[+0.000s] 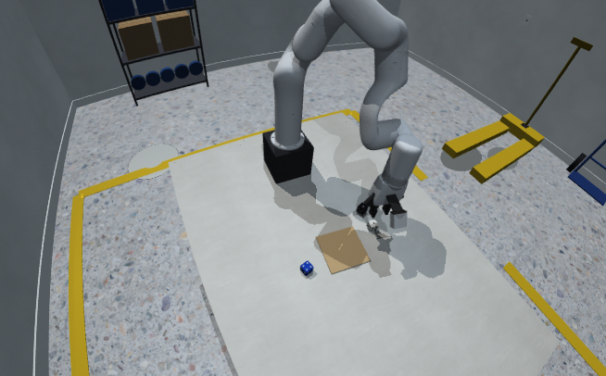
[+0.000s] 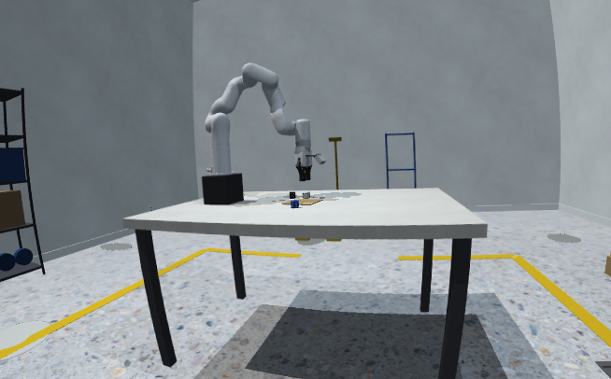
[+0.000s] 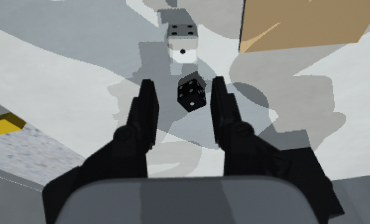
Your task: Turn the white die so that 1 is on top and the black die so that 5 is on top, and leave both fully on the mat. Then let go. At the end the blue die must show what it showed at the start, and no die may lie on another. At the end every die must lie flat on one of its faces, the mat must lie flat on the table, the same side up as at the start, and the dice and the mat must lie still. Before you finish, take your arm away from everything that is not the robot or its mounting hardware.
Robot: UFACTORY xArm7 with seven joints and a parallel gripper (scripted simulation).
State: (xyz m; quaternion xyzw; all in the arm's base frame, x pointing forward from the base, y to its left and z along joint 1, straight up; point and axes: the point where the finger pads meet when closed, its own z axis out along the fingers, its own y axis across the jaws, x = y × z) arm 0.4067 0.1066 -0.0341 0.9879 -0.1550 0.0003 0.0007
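The white die lies 9 cm below my hand. Also, from my hand: black die: 7 cm behind, 2 cm to the left, 9 cm below; blue die: 1 cm ahead, 28 cm to the right, 9 cm below; tan mat: 1 cm ahead, 14 cm to the right, 10 cm below.
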